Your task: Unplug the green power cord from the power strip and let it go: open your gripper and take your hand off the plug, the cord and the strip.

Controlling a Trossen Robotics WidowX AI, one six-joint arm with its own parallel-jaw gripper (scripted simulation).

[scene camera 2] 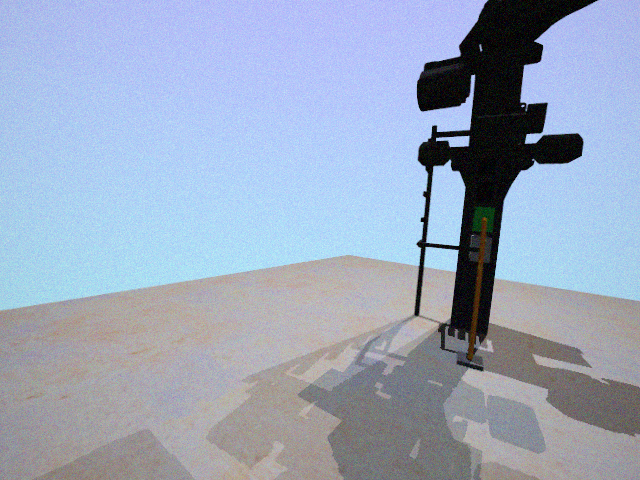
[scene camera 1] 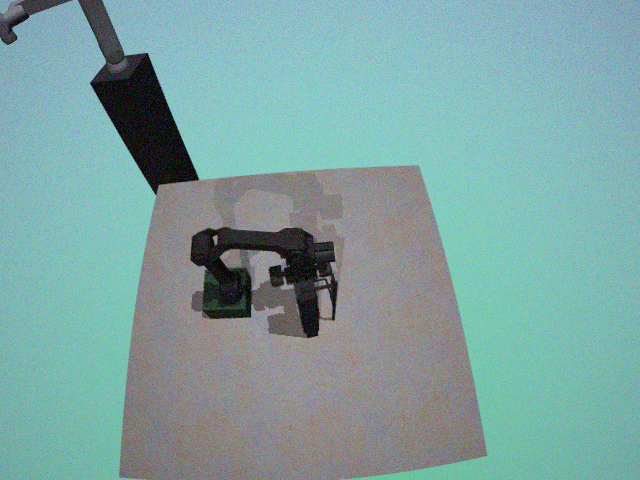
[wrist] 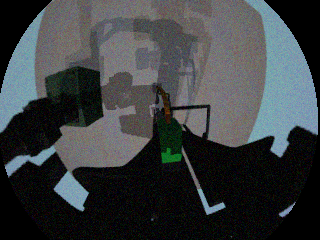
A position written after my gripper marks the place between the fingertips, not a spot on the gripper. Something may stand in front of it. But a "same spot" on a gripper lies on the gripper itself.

My gripper shows in scene camera 2, in scene camera 1 (301, 282) and in the wrist view. One and the same spot on my gripper: (scene camera 2: 462, 159) is (wrist: 266, 162).
